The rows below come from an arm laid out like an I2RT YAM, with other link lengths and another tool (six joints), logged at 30 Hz.
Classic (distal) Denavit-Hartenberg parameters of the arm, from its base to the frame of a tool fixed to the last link. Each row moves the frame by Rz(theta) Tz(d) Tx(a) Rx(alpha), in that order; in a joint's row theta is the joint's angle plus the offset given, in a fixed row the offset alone. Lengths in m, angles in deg.
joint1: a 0.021, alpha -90, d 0.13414, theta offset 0
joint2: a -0.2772, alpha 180, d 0, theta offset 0
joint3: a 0.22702, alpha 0, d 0, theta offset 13.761
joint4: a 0.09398, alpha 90, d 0.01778, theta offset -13.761
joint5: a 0, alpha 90, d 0.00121, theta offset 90
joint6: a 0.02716, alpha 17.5, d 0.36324, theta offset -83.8
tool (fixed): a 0, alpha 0, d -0.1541, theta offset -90
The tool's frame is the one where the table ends.
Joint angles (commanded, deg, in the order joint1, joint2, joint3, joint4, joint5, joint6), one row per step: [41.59, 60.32, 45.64, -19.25, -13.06, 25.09]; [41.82, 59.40, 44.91, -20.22, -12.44, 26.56]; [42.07, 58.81, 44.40, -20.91, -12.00, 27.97]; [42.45, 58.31, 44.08, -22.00, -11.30, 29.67]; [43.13, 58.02, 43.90, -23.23, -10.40, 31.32]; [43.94, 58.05, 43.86, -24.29, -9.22, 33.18]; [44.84, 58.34, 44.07, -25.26, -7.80, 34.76]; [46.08, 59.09, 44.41, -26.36, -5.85, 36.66]
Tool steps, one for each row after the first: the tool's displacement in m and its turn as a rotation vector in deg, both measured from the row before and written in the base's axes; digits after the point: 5 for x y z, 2 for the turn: [-0.00466, -0.00535, -0.00613, -0.11, 1.38, -1.09]; [-0.00377, -0.00347, -0.00493, 0.04, 1.26, -0.90]; [-0.00424, -0.00415, -0.00579, -0.15, 1.56, -1.16]; [-0.00479, -0.00329, -0.00628, -0.41, 1.57, -1.01]; [-0.00380, -0.00286, -0.00615, -0.47, 1.55, -1.25]; [-0.00246, -0.00226, -0.00475, -0.67, 1.14, -1.19]; [-0.00248, -0.00235, -0.00659, -1.11, 1.34, -1.47]
